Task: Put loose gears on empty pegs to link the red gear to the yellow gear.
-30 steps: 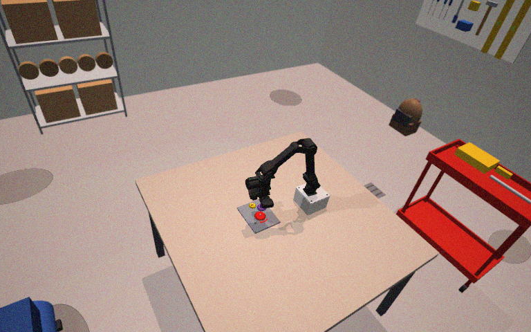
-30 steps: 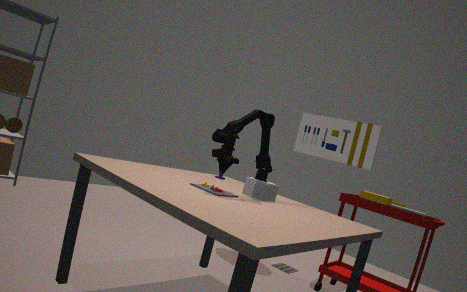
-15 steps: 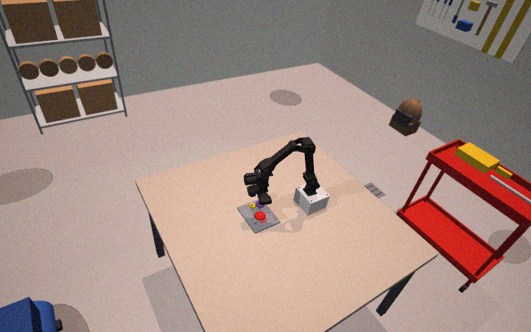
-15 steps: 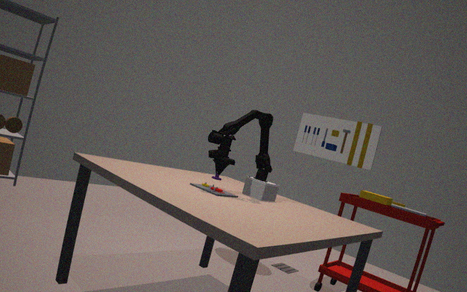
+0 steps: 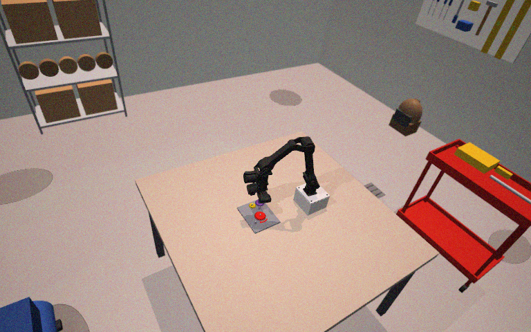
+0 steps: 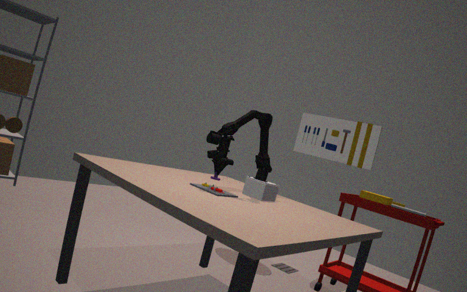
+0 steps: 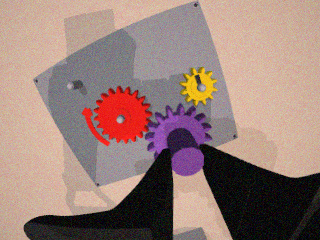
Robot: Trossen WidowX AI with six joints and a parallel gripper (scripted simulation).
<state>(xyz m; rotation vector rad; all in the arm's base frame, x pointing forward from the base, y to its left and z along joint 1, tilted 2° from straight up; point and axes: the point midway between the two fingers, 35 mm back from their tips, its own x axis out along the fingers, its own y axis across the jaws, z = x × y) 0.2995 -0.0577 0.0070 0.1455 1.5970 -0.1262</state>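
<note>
Now: gripper tip 1 cm above the purple gear. Round my gripper tip: small yellow gear (3 cm ahead, 4 cm to the right, 7 cm below); then red gear (2 cm ahead, 5 cm to the left, 7 cm below).
</note>
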